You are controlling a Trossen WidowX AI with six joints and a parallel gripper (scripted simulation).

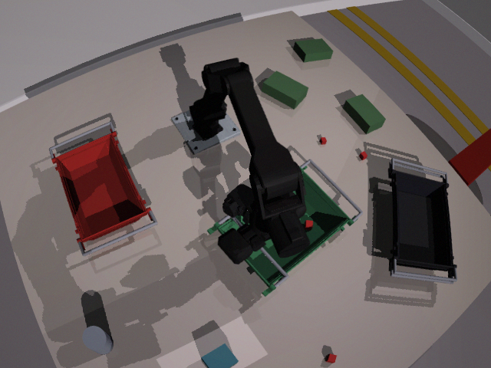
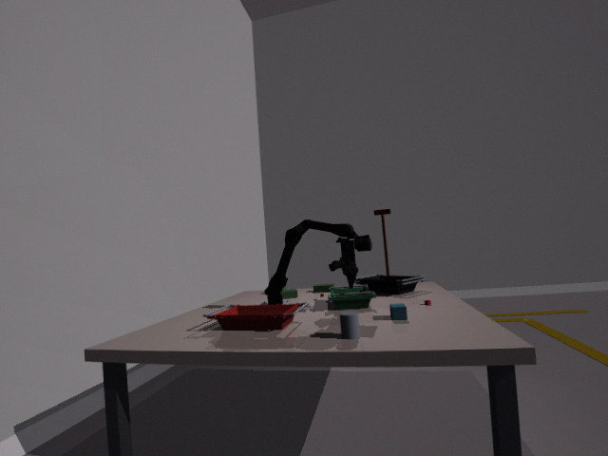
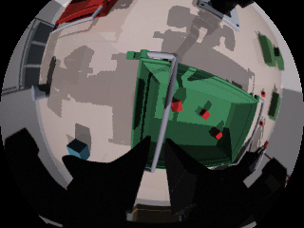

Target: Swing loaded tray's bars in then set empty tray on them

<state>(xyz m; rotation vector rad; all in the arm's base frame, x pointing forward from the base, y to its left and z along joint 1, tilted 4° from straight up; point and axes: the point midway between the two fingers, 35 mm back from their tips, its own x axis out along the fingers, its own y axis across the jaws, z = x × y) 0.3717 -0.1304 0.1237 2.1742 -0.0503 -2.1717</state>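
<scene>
My gripper tip is 36 cm past the red tray, 22 cm to the left of it and 4 cm above it. Round my gripper tip: blue block: 16 cm ahead, 22 cm to the right, 7 cm below; then grey cylinder: 2 cm behind, 42 cm to the right, 5 cm below; then small red cube: 31 cm ahead, 2 cm to the right, 8 cm below.
</scene>
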